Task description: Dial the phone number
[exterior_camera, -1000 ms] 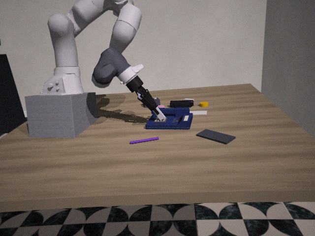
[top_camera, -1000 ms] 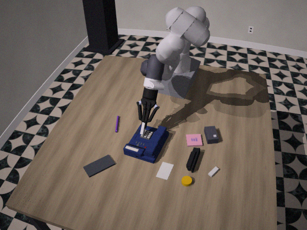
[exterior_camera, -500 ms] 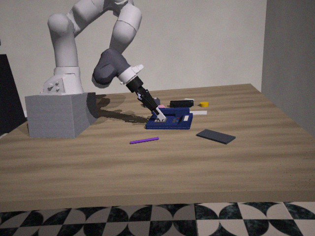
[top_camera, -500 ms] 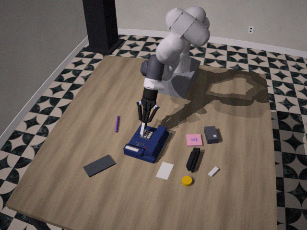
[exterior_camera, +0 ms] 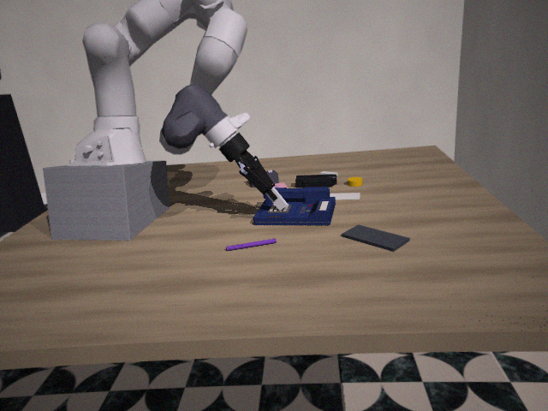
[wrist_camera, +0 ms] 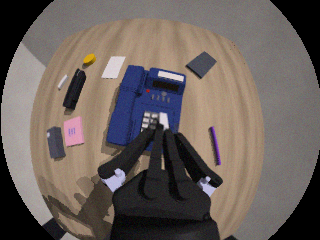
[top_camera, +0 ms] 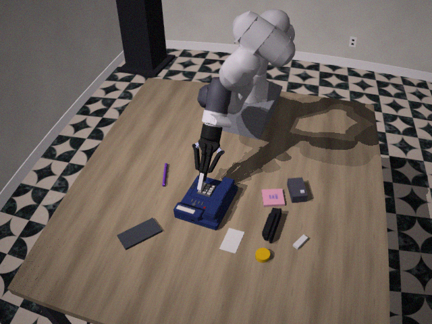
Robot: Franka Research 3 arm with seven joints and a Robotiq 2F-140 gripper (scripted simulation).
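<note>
The handset is 90 mm to the left of my hand, 40 mm ahead of it and 20 mm below it. The rest, counted from my hand: purple pen 180 mm to the right, 60 mm below, 40 mm behind; dark grey slab 270 mm ahead, 140 mm to the right, 60 mm below; white card 190 mm to the left, 180 mm ahead, 60 mm below.
</note>
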